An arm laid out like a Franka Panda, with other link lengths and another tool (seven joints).
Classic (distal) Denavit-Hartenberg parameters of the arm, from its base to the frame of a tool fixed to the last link. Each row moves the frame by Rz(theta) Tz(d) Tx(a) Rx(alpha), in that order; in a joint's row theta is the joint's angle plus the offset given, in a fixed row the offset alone. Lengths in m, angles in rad.
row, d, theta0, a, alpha
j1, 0.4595, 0, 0, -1.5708
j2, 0, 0, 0, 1.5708
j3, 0.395, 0, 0.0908, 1.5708
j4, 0, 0, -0.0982, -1.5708
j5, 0.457, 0, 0, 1.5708
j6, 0, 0, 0.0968, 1.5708
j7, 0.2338, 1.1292, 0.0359, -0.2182
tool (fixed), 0.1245, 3.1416, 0, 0
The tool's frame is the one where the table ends.
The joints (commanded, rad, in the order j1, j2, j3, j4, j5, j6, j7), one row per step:
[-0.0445 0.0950 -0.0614 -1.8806 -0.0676 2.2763 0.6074]
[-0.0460 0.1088 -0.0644 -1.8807 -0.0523 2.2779 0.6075]
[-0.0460 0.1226 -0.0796 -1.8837 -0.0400 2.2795 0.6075]
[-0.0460 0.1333 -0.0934 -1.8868 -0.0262 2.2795 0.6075]
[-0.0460 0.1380 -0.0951 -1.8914 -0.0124 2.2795 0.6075]
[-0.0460 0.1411 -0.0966 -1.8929 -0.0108 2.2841 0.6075]
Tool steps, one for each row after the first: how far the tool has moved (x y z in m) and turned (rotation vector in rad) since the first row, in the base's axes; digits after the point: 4 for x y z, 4 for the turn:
[-0.0004 0.0001 -0.0108 0.0142 0.0108 -0.0106]
[-0.0035 -0.0083 -0.0230 0.0244 0.0246 -0.0308]
[-0.0071 -0.0152 -0.0332 0.0359 0.0366 -0.0504]
[-0.0094 -0.0130 -0.0400 0.0488 0.0443 -0.0581]
[-0.0089 -0.0139 -0.0425 0.0498 0.0441 -0.0602]

